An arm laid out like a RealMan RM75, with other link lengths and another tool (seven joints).
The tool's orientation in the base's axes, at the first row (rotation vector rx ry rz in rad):
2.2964, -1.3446, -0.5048
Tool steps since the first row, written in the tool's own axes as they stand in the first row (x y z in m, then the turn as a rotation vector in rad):
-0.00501, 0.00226, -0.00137, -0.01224, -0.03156, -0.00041
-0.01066, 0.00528, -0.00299, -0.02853, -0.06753, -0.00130
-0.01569, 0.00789, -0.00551, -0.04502, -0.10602, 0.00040
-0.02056, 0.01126, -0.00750, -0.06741, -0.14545, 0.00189
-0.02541, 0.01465, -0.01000, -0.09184, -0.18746, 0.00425
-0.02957, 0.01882, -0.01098, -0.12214, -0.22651, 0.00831
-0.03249, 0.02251, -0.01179, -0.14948, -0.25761, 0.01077
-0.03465, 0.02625, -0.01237, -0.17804, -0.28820, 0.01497
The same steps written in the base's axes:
-0.00326, 0.00367, 0.00282, 0.01741, 0.02467, -0.01531
-0.00724, 0.00762, 0.00632, 0.03638, 0.05492, -0.03219
-0.01018, 0.01136, 0.01030, 0.05576, 0.08599, -0.05258
-0.01387, 0.01453, 0.01422, 0.07320, 0.12270, -0.07273
-0.01730, 0.01777, 0.01858, 0.09111, 0.16219, -0.09481
-0.02175, 0.01979, 0.02201, 0.10330, 0.20524, -0.11619
-0.02537, 0.02089, 0.02493, 0.11191, 0.24250, -0.13226
-0.02878, 0.02126, 0.02761, 0.11869, 0.28030, -0.14942

